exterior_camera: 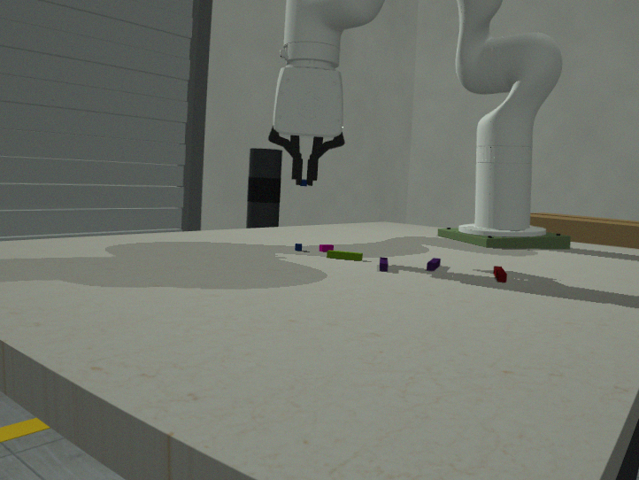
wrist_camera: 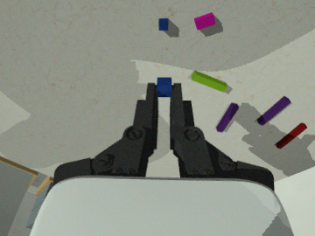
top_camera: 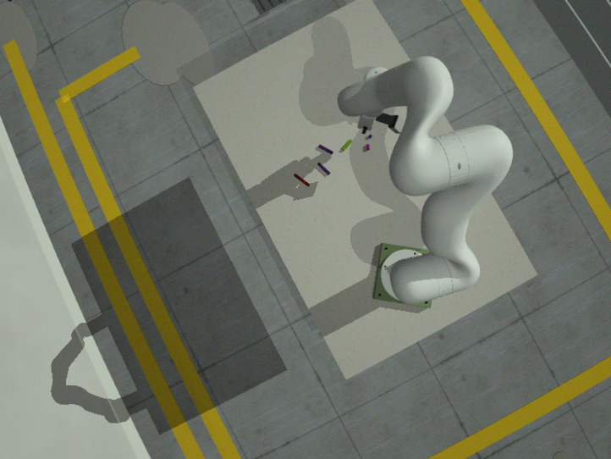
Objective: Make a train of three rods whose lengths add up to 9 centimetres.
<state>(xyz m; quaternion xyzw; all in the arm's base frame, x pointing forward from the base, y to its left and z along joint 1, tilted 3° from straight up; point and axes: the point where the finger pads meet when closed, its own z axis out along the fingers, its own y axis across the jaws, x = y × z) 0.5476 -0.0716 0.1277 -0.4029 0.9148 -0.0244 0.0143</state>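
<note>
Right now my hand is 12 cm above the magenta rod, 5 cm past it and 1 cm to the right of it. Round my hand: lime rod (12 cm below, 8 cm to the left, 1 cm behind); red rod (29 cm to the left, 12 cm below, 7 cm behind).
</note>
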